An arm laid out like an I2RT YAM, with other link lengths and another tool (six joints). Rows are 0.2 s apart.
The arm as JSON. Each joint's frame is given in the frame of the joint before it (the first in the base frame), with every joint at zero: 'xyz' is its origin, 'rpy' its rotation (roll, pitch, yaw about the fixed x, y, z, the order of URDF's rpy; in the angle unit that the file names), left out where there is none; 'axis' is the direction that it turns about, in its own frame. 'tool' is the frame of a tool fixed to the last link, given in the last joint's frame.
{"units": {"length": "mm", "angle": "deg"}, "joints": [
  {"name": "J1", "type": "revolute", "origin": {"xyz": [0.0, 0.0, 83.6]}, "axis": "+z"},
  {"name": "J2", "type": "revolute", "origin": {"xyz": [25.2, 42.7, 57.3]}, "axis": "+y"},
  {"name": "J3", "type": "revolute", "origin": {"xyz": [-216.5, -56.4, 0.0]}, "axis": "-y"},
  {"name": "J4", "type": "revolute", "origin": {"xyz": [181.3, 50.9, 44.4]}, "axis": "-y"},
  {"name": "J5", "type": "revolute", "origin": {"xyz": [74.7, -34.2, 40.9]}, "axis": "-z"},
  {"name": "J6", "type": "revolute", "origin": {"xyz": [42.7, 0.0, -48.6]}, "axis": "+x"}
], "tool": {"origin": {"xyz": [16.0, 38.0, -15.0], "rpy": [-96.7, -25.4, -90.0]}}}
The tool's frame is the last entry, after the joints.
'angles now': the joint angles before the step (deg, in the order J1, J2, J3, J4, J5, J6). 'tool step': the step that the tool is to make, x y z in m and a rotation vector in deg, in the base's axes. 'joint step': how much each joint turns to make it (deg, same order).
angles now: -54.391 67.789 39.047 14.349 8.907 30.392
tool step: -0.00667 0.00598 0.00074 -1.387 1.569 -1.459
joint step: 0.021 -3.256 -1.378 -1.376 1.945 -1.683
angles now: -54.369 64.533 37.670 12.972 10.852 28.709
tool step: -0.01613 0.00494 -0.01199 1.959 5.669 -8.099
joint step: -0.021 -4.504 -1.813 -7.302 8.722 -1.114
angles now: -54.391 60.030 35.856 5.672 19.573 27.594
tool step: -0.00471 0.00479 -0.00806 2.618 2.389 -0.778
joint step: 0.002 -1.269 -0.436 -4.308 0.876 -0.130
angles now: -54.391 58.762 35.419 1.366 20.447 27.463
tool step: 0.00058 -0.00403 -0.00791 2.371 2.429 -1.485
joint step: 0.022 2.316 0.919 -1.969 1.619 0.066
